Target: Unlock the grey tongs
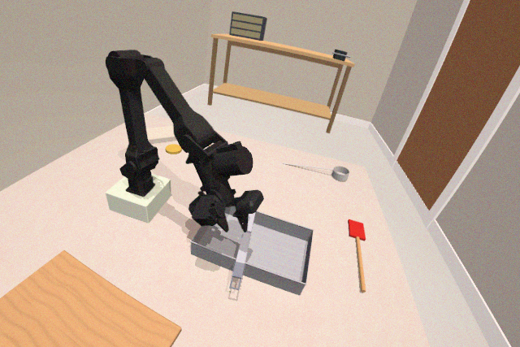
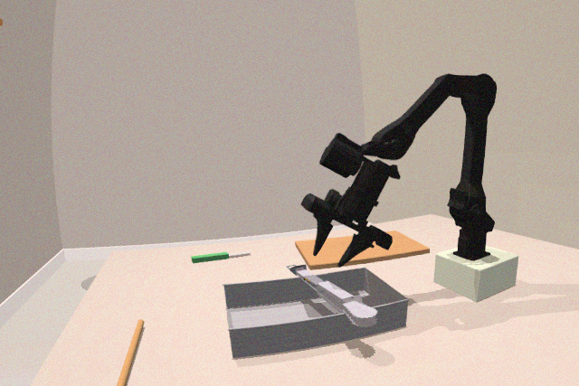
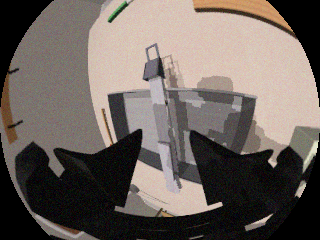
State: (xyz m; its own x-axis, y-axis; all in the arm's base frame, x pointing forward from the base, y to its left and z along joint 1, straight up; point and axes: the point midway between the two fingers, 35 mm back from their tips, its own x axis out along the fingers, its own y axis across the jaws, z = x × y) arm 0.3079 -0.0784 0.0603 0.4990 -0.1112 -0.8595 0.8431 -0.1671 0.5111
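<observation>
My gripper tip is 70 mm above the grey roasting tin, 50 mm short of it and 40 mm to the right of it. The rest, counted from my gripper tip: pale block 520 mm behind, 510 mm to the left, 90 mm below.
</observation>
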